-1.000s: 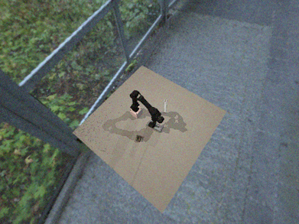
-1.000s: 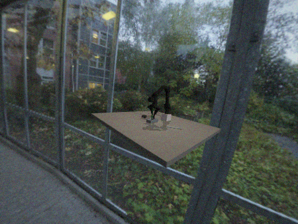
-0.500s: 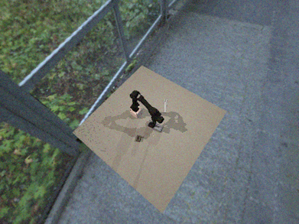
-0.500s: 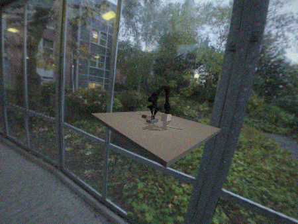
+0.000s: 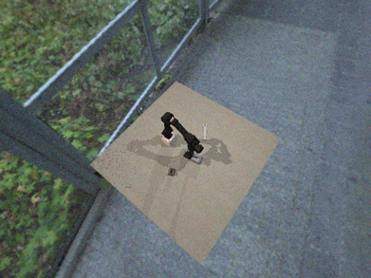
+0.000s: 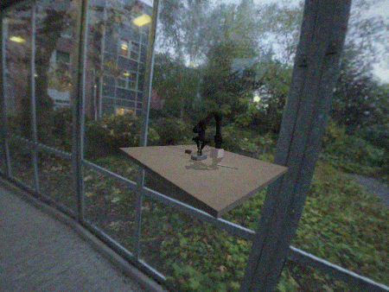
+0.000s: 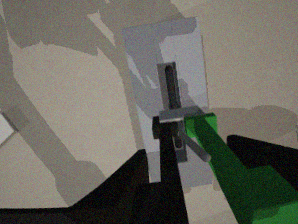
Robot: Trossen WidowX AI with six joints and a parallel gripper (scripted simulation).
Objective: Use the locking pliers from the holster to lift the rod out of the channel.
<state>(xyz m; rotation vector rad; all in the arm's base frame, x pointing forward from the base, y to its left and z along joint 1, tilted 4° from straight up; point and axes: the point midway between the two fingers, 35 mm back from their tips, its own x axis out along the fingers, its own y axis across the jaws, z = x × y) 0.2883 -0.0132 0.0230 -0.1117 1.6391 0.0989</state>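
The grey block lies 9 cm below my gripper tip. Also, from my gripper tip: white bar (8 cm behind, 32 cm to the left, 10 cm below); then dark holster (6 cm behind, 23 cm to the right, 9 cm below); then dark rod (9 cm below).
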